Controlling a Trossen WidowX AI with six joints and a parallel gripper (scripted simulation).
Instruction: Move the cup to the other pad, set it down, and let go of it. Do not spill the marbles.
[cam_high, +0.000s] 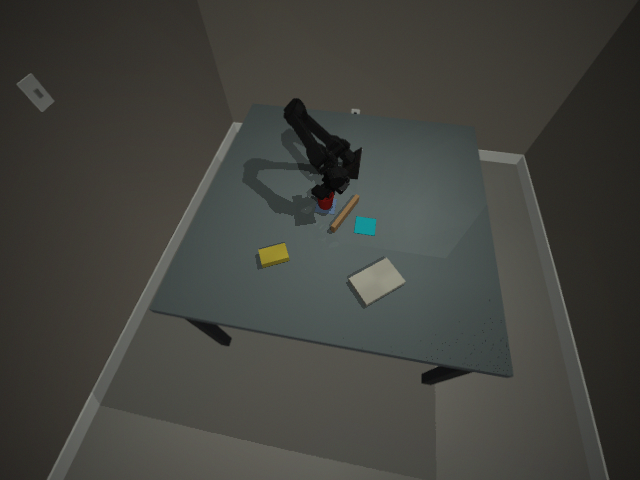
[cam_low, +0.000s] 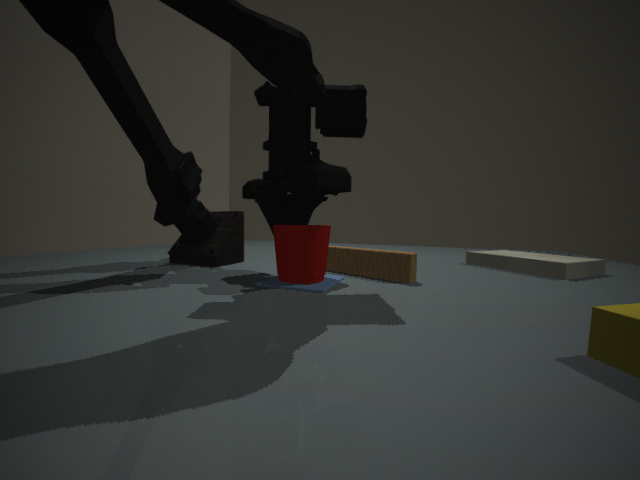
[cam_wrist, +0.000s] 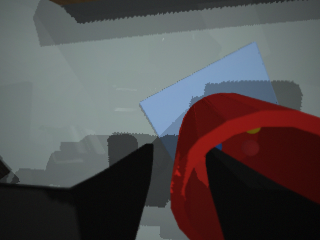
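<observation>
Now: gripper tip 120 mm short of the cyan pad, 170 mm to the right of it and 50 mm above it. Round my gripper tip: wooden bar (70 mm ahead, 80 mm to the left, 30 mm below); yellow block (320 mm ahead, 190 mm to the right, 30 mm below); red cup (30 mm ahead, 20 mm to the right).
</observation>
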